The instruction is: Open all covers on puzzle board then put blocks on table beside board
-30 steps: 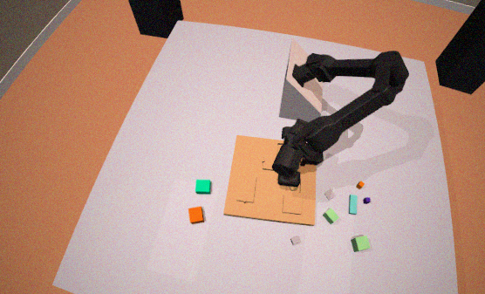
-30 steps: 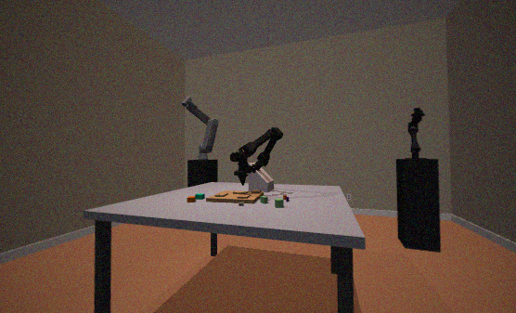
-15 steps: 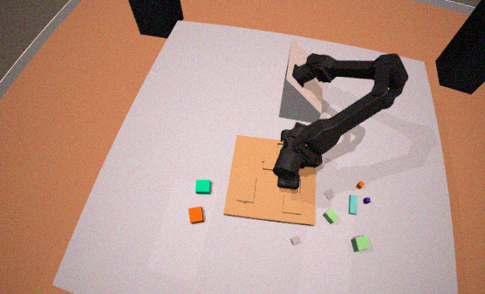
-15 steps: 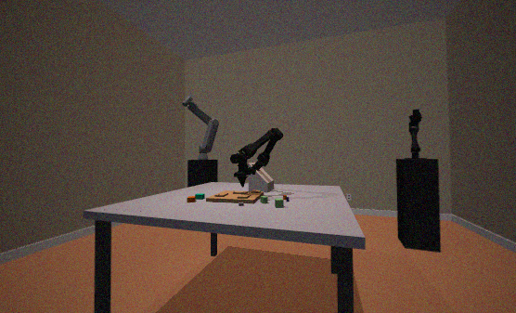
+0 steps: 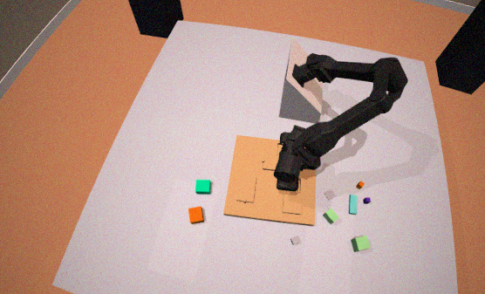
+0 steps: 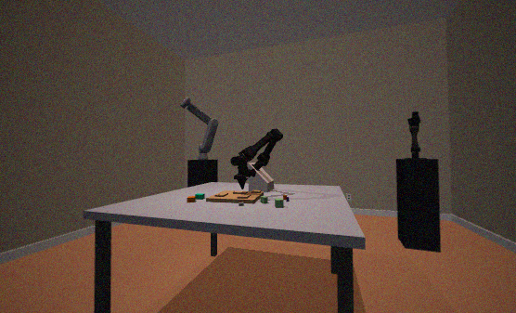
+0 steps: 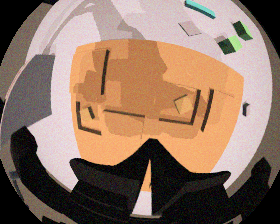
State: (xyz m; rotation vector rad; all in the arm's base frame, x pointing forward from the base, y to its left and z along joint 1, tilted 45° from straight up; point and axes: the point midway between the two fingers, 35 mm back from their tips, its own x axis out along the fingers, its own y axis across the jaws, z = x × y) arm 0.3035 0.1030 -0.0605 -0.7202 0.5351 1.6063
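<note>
My gripper tip is now 4 cm above the tan puzzle board and 3 cm to the left of it. Round my gripper tip: teal bar 26 cm to the left, 5 cm below, 4 cm ahead; tiny orange cube 27 cm to the left, 4 cm below, 4 cm behind; green block 25 cm to the right, 11 cm ahead, 4 cm below.
</note>
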